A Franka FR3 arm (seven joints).
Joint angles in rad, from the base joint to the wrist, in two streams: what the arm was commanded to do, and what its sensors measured. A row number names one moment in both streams.
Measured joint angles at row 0:
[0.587 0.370 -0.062 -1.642 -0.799 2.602 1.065]
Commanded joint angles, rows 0 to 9:
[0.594 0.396 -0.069 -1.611 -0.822 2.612 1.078]
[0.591 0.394 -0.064 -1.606 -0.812 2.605 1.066]
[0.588 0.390 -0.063 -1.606 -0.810 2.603 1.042]
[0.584 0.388 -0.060 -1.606 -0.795 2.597 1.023]
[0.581 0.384 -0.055 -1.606 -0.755 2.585 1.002]
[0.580 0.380 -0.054 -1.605 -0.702 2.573 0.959]
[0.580 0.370 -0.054 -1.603 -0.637 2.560 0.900]
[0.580 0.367 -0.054 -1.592 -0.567 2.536 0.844]
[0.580 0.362 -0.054 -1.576 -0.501 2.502 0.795]
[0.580 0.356 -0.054 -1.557 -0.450 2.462 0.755]
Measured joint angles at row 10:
[0.584 0.370 -0.062 -1.611 -0.596 2.564 0.885]
